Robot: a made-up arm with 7 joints. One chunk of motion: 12 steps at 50 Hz.
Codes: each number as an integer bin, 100 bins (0 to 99) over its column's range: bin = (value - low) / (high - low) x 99, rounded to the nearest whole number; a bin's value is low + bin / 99 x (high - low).
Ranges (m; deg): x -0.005..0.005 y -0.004..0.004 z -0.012..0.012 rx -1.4..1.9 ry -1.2..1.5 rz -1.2..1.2
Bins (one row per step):
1: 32 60 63 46 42 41
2: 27 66 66 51 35 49
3: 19 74 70 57 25 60
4: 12 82 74 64 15 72
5: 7 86 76 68 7 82
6: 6 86 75 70 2 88
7: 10 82 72 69 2 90
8: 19 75 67 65 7 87
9: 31 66 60 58 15 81
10: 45 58 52 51 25 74
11: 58 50 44 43 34 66
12: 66 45 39 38 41 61
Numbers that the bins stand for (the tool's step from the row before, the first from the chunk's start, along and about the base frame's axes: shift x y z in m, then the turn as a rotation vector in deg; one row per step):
1: -0.00177 0.00085 0.00327 0.133 -0.055 -0.206
2: -0.00227 0.00133 0.00400 0.300 -0.245 -0.012
3: -0.00308 0.00198 0.00497 0.500 -0.518 0.255
4: -0.00379 0.00263 0.00594 0.733 -0.791 0.545
5: -0.00429 0.00295 0.00642 0.867 -1.009 0.788
6: -0.00439 0.00295 0.00618 0.933 -1.145 0.933
7: -0.00399 0.00263 0.00545 0.900 -1.145 0.982
8: -0.00308 0.00206 0.00424 0.767 -1.009 0.909
9: -0.00187 0.00133 0.00255 0.533 -0.791 0.764
10: -0.00045 0.00069 0.00061 0.300 -0.518 0.594
11: 0.00086 0.00004 -0.00133 0.033 -0.273 0.400
12: 0.00167 -0.00036 -0.00255 -0.133 -0.082 0.279

